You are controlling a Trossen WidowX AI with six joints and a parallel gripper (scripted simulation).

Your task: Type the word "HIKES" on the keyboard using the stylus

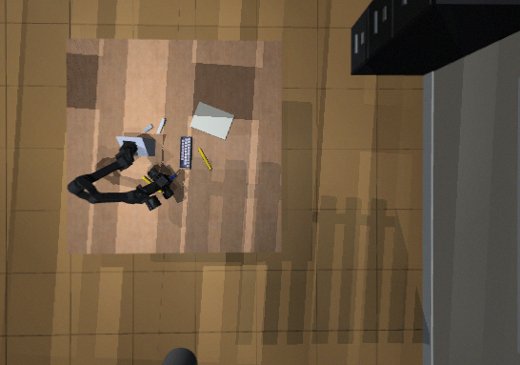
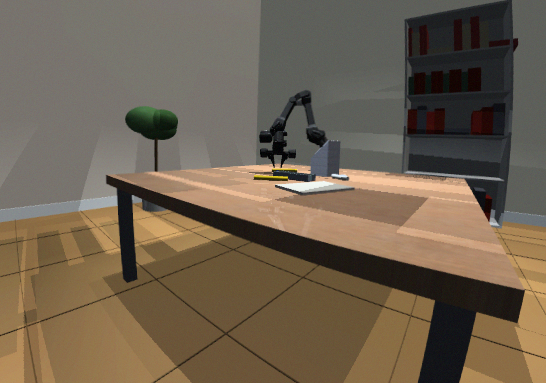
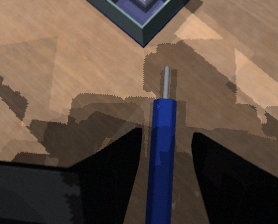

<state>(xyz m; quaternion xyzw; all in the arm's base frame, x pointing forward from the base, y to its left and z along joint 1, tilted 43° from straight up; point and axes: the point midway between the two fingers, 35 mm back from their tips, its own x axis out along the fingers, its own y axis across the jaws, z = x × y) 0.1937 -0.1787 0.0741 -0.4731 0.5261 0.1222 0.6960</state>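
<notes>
Now: gripper tip 2 cm above the blue stylus, 1 cm to the right of it and 1 cm short of it. From my gripper tip the other things lie so: stylus tip: 3 cm to the left, 3 cm ahead, 2 cm below; then white paper sheet: 37 cm to the left, 20 cm ahead, 3 cm below.
</notes>
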